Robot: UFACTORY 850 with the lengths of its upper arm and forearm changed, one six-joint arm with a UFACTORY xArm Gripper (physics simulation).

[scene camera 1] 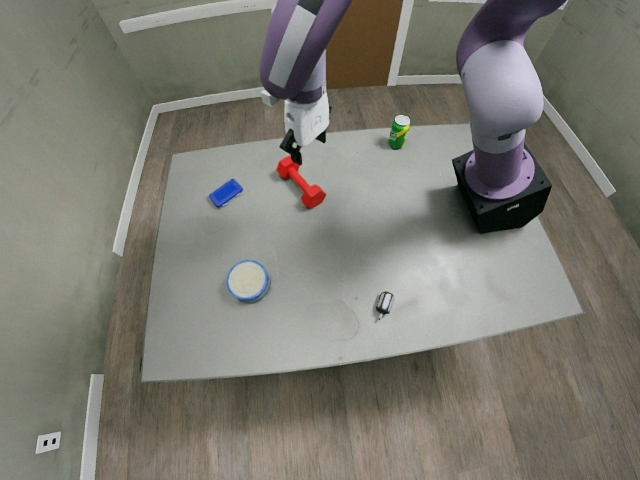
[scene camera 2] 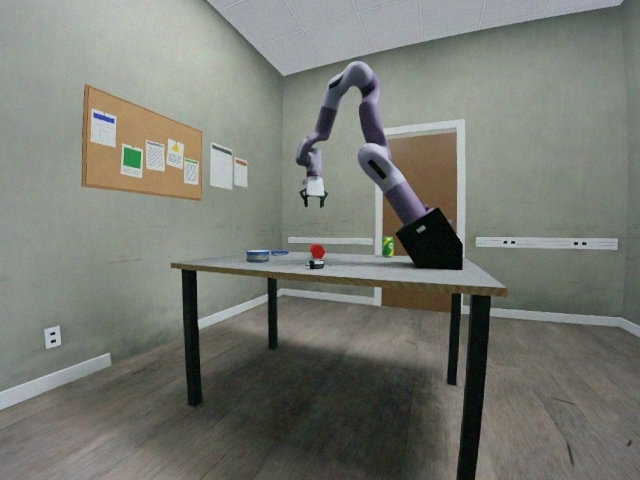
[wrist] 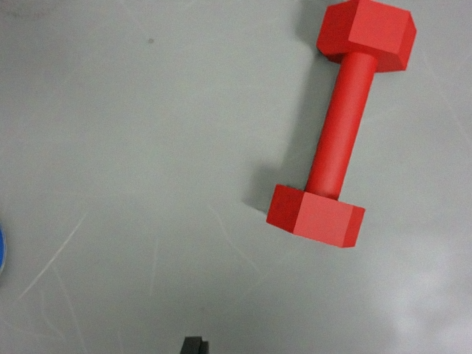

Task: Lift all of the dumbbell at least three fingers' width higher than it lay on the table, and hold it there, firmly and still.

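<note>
The red dumbbell [scene camera 1: 300, 179] [scene camera 2: 317, 251] [wrist: 341, 125] lies on its side on the grey table [scene camera 1: 180, 335] [scene camera 2: 341, 279], with hexagonal heads and a round bar. In the wrist view it lies right of the middle, its bar running steeply from upper right to lower left. My gripper [scene camera 1: 310, 149] [scene camera 2: 314, 203] points down, open and empty, high above the table. In the second scene view it hangs well above the dumbbell, with clear air between. In the wrist view one dark fingertip shows at the bottom edge, apart from the dumbbell; the other finger does not show.
A blue case [scene camera 1: 225, 193] [scene camera 2: 279, 252] and a round blue-rimmed tin [scene camera 1: 248, 280] [scene camera 2: 257, 255] [wrist: 2, 250] are left of the dumbbell. A green can [scene camera 1: 399, 132] [scene camera 2: 387, 246] stands at the back. A small black-and-white object [scene camera 1: 384, 303] [scene camera 2: 315, 264] lies near the front. The black robot base [scene camera 1: 509, 214] [scene camera 2: 431, 242] is at right.
</note>
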